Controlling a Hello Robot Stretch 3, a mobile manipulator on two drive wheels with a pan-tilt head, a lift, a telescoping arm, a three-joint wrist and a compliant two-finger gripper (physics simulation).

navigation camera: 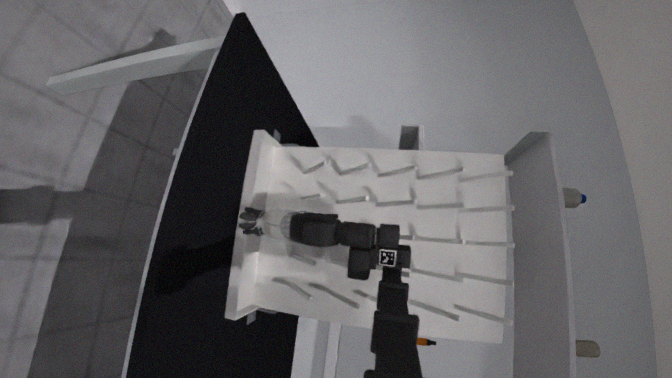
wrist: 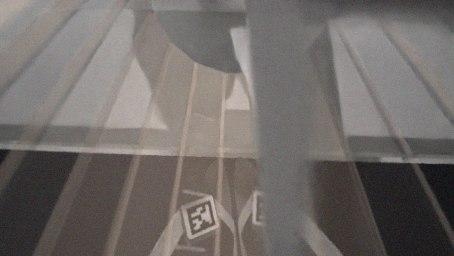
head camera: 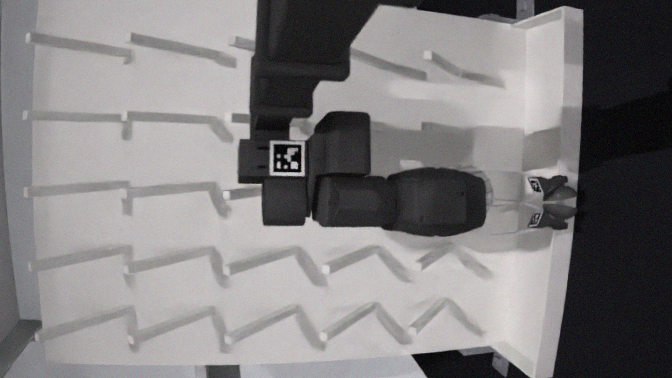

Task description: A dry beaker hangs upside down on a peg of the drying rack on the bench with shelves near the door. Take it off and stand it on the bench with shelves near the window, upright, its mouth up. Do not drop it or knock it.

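Places are measured from the robot's base along level axes (x right, y ahead, z up), in centimetres.
Pixels of known places: gripper, fingertip midpoint: (navigation camera: pixel 240 219) (head camera: pixel 572 202).
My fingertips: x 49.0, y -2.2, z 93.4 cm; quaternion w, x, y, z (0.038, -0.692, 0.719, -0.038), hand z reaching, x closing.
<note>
Behind a point stands the place of what it marks.
The clear beaker (head camera: pixel 490 187) @[x 54.0, y -4.2, z 101.5 cm] (navigation camera: pixel 286 225) @[x 51.3, y -2.7, z 103.8 cm] is very faint; part of its ribbed outline shows just beyond the gripper's palm. In the wrist view its striped wall (wrist: pixel 131 175) fills much of the picture, with a wide grey peg (wrist: pixel 282 100) close in front of the camera. The white drying rack (head camera: pixel 573 45) @[x 47.3, y -20.5, z 93.0 cm] (navigation camera: pixel 240 287) @[x 52.3, y -19.8, z 91.7 cm] has rows of pegs and a lip along its lower edge. My gripper (head camera: pixel 564 201) @[x 49.0, y -2.2, z 93.4 cm] (navigation camera: pixel 249 222) @[x 49.0, y -2.2, z 93.4 cm] (wrist: pixel 232 175) @[x 49.0, y -2.2, z 93.4 cm] is shut, its fingertips together over the lip, with no glass visible between them. The beaker's mouth and its contact with the peg are hidden or unclear.
The black bench top (navigation camera: pixel 240 90) @[x 47.4, y 27.3, z 91.4 cm] runs below the rack. A grey shelf panel (navigation camera: pixel 540 225) @[x 90.2, y -1.7, z 180.9 cm] stands above the rack, with a blue-capped bottle (navigation camera: pixel 572 198) @[x 92.2, y 8.6, z 193.6 cm] and a pale bottle (navigation camera: pixel 587 348) @[x 81.3, y -40.8, z 196.3 cm] beyond it. An orange object (navigation camera: pixel 425 342) @[x 82.1, y -44.0, z 142.6 cm] shows beside my arm. The bench near the window does not show.
</note>
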